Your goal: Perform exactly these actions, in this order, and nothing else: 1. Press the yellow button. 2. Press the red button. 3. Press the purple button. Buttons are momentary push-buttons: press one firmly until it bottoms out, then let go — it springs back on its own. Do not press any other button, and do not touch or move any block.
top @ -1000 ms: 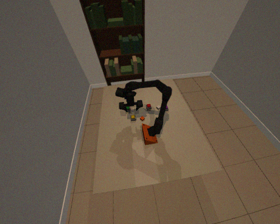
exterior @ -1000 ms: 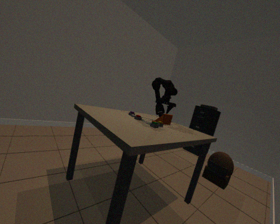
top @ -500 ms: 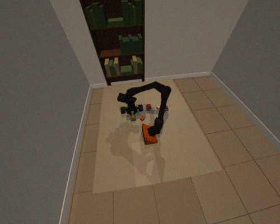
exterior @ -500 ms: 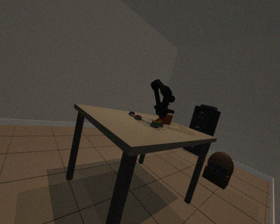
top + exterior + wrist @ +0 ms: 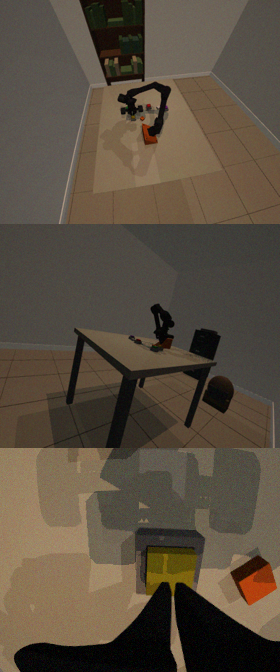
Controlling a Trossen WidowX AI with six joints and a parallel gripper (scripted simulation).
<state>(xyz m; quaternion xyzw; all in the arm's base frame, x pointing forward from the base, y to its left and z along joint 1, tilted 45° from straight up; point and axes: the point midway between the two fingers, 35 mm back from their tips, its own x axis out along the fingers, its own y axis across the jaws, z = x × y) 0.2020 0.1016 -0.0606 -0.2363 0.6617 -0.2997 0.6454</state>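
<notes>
Right now the yellow button is 2 cm below my gripper tip. From my gripper tip the other things lie so: red button (10 cm ahead, 18 cm to the right, 2 cm below); small orange block (2 cm behind, 8 cm to the right, 4 cm below); green button (12 cm ahead, 3 cm to the left, 2 cm below).
</notes>
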